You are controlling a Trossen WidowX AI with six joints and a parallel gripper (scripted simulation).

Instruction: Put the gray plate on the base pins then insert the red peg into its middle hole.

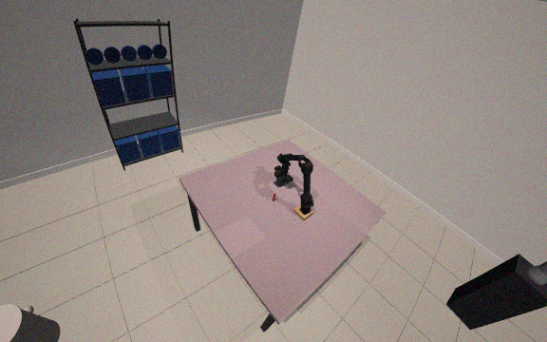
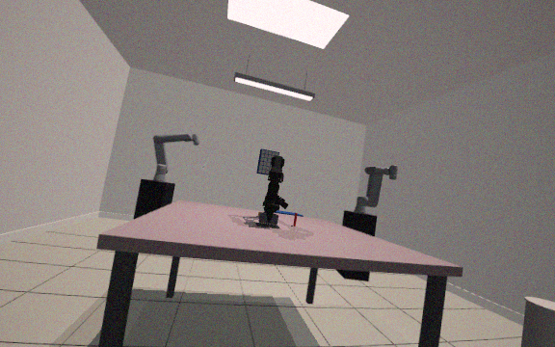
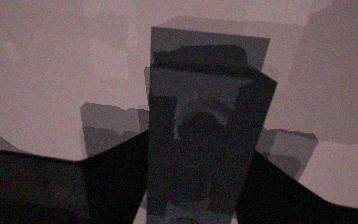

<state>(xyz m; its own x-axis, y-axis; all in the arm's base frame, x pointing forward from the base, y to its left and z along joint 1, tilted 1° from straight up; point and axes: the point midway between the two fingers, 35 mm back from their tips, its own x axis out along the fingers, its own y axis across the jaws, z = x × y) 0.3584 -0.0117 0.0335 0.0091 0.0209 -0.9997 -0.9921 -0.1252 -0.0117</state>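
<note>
Right now the red peg is 150 mm behind my gripper tip, 170 mm to the left of it and 10 mm above it. The rest, counted from my gripper tip: gray plate 30 mm above.
</note>
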